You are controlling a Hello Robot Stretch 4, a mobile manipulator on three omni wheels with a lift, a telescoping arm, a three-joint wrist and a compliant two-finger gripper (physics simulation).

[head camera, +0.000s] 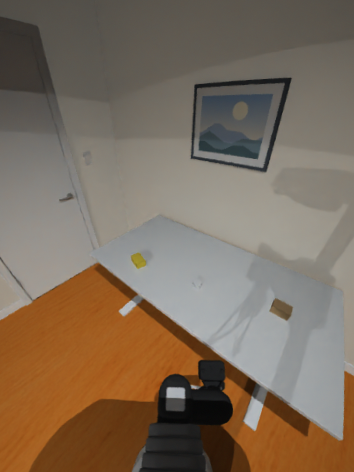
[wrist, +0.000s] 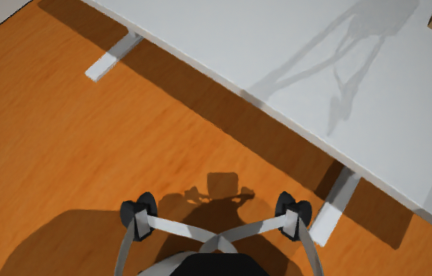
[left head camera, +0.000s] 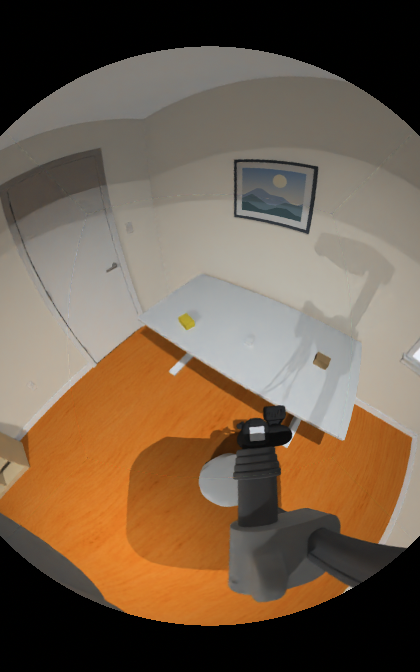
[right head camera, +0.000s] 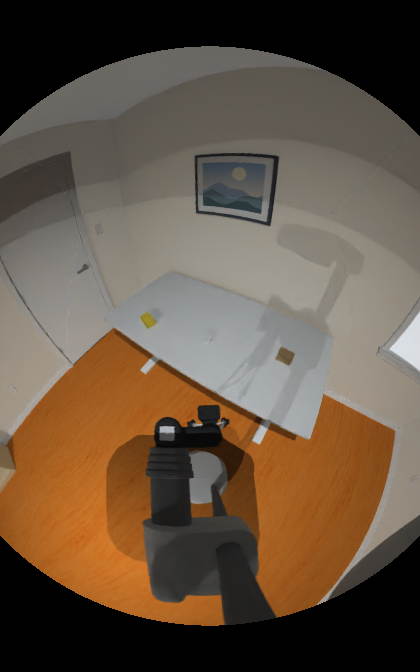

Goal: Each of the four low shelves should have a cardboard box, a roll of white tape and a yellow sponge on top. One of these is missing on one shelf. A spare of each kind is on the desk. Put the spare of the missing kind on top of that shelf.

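Places are measured from the robot's base along level axes (x left, y up, z ahead), in millimetres.
Where they show: gripper, fingertip midpoint: [head camera: 199, 384] [wrist: 216, 208]; robot's base at its link origin: [left head camera: 227, 478].
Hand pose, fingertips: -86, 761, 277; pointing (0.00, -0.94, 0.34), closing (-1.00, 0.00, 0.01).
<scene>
Things, the pixels of their top centre, and the offset from my fingertips, as dx, dy, dz. Level surfaces: height alone.
- white desk at its surface level: dy -70
- yellow sponge at its top centre: [left head camera: 185, 318] [head camera: 137, 257] +363, -24, +675
- white tape roll at its top centre: [left head camera: 248, 339] [head camera: 197, 282] -27, -45, +504
- cardboard box at its top centre: [left head camera: 323, 357] [head camera: 282, 306] -456, -19, +333
- floor at its surface level: dy -790
The white desk [head camera: 220, 260] [left head camera: 225, 300] [right head camera: 200, 295] [wrist: 200, 30] stands against the wall. On it lie the yellow sponge [head camera: 138, 260] [left head camera: 187, 321] [right head camera: 148, 320] near the left end, the white tape roll [head camera: 198, 284] [left head camera: 249, 341] [right head camera: 208, 339], faint against the top, around the middle, and the cardboard box [head camera: 281, 309] [left head camera: 322, 360] [right head camera: 285, 356] toward the right end. My gripper [wrist: 216, 208] is open and empty. It points down over the floor in front of the desk's near edge. In the right head view my gripper [right head camera: 209, 424] is partly hidden by the wrist.
Desk feet [wrist: 114, 56] [head camera: 255, 407] reach out over the floor [head camera: 90, 350] below the near edge. A low wooden shelf [left head camera: 15, 450] [right head camera: 6, 465] shows partly at the left edge. A door [left head camera: 65, 270] stands left of the desk. A framed picture [head camera: 235, 125] hangs above it.
</scene>
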